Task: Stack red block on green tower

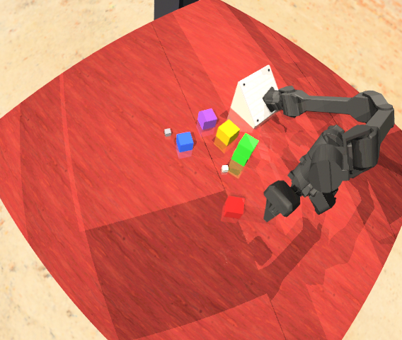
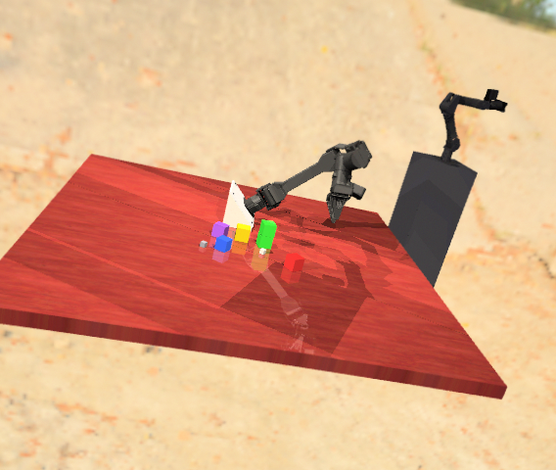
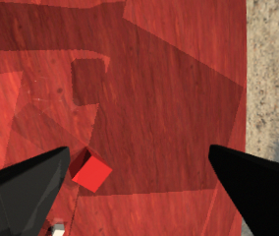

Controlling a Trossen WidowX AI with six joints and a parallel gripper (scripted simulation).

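My gripper tip is now 2 cm past the red block, 9 cm to the left of it and 17 cm above it. Round my gripper tip: purple cube: 20 cm behind, 31 cm to the right, 17 cm below; then yellow cube: 20 cm behind, 23 cm to the right, 16 cm below; then blue cube: 9 cm behind, 31 cm to the right, 17 cm below.
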